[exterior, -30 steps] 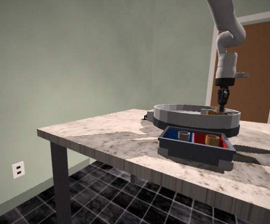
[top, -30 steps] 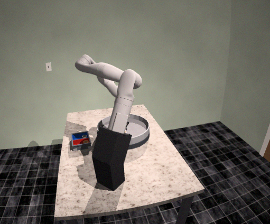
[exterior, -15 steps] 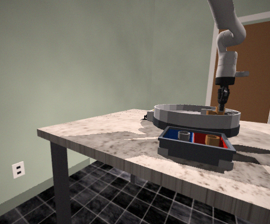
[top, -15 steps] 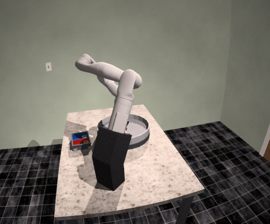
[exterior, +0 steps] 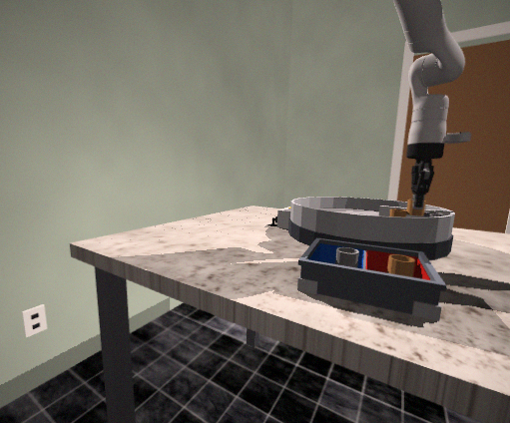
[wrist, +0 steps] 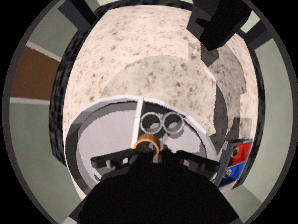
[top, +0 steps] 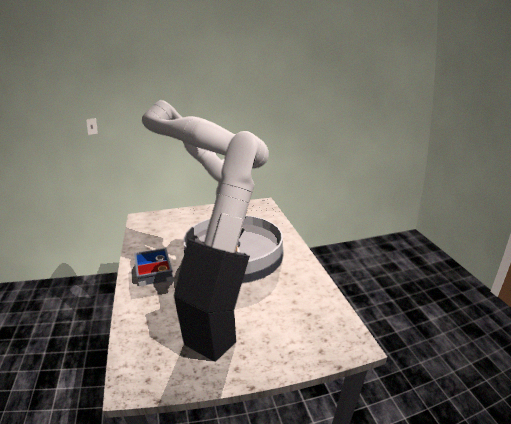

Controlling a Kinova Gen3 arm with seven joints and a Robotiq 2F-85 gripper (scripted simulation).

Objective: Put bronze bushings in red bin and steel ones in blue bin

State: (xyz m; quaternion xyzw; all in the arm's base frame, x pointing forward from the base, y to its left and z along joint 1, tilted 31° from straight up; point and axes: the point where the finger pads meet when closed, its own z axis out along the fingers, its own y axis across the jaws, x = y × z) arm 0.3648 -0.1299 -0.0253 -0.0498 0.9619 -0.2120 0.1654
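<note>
Now: hand 11 cm short of the bin tray, 30 cm to the right of it and 9 cm above it. Also, from my hand: turntable 13 cm ahead, 5 cm to the right, 7 cm below.
</note>
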